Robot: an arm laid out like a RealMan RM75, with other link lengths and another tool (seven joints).
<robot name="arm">
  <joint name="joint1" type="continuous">
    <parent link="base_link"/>
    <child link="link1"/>
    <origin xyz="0 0 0.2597" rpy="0 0 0"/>
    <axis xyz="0 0 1"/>
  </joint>
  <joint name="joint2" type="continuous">
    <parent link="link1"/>
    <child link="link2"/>
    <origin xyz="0 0 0" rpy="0 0 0"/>
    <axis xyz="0 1 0"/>
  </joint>
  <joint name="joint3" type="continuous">
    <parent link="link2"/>
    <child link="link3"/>
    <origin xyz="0 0 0.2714" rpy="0 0 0"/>
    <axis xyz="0 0 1"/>
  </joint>
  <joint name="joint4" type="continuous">
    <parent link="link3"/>
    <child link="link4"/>
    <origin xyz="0 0 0" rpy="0 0 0"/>
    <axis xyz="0 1 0"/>
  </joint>
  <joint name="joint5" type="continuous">
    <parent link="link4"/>
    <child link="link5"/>
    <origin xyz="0 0 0.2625" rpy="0 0 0"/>
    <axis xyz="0 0 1"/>
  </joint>
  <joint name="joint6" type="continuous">
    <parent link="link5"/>
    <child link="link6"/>
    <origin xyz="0 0 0" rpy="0 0 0"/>
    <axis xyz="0 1 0"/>
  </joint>
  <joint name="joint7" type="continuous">
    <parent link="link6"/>
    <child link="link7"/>
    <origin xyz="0 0 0.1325" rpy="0 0 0"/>
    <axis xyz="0 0 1"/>
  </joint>
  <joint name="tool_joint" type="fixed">
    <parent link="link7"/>
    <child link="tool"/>
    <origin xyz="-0.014 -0.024 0.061" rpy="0 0.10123 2.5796"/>
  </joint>
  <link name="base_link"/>
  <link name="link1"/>
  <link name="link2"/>
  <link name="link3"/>
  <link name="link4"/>
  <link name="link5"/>
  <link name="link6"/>
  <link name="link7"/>
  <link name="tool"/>
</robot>
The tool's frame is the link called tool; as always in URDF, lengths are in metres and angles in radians. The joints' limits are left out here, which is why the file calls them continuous.
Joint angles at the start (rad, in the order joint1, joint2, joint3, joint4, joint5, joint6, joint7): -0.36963 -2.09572 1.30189 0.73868 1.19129 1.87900 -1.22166
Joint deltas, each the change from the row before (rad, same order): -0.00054 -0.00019 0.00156 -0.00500 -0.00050 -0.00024 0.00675; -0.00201 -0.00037 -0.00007 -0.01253 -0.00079 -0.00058 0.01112; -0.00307 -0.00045 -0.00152 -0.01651 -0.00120 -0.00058 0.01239; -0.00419 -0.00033 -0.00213 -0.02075 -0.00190 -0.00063 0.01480; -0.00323 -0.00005 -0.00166 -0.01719 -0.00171 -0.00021 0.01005; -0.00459 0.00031 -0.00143 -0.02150 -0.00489 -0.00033 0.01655; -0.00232 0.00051 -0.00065 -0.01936 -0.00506 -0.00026 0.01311; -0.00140 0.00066 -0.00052 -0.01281 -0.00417 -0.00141 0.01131; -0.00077 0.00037 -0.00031 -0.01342 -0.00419 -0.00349 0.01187; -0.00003 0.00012 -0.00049 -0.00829 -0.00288 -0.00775 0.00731
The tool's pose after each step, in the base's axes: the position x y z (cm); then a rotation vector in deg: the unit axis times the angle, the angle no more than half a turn. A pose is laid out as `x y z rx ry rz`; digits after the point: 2 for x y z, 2 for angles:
-17.58 33.02 -4.37 -37.46 120.51 -26.45
-17.73 33.02 -4.51 -37.53 120.34 -26.16
-17.92 33.04 -4.67 -37.70 120.05 -25.78
-18.16 33.06 -4.86 -37.94 119.67 -25.31
-18.36 33.07 -5.01 -38.27 119.33 -25.02
-18.58 33.11 -5.15 -38.38 118.89 -24.45
-18.84 33.11 -5.27 -38.69 118.42 -23.96
-19.02 33.14 -5.34 -38.79 118.15 -23.41
-19.25 33.18 -5.43 -39.02 117.87 -22.73
-19.44 33.29 -5.53 -39.42 117.73 -21.95

